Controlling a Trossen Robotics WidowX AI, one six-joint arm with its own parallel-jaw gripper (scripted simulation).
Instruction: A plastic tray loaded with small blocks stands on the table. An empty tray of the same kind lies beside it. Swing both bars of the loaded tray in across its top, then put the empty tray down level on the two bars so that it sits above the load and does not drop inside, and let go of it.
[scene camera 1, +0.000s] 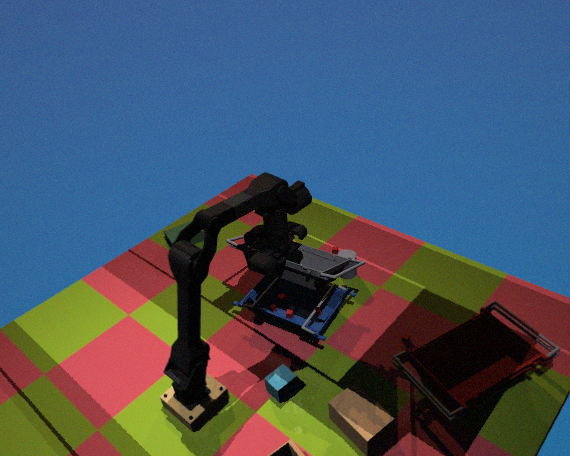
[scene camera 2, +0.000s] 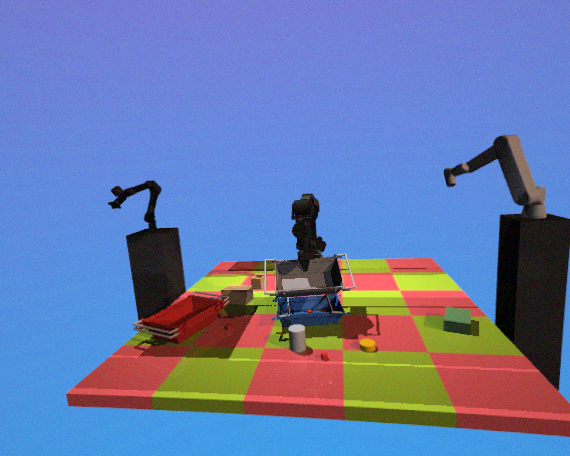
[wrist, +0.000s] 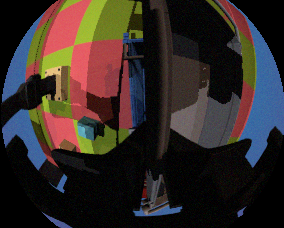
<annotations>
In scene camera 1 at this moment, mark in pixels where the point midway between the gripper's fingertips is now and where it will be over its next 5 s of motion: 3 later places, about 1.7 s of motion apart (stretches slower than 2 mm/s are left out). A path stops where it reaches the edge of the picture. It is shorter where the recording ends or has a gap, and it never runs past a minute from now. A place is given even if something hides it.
My gripper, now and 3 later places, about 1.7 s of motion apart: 281, 273; 282, 288; 280, 297; 279, 306
</annotations>
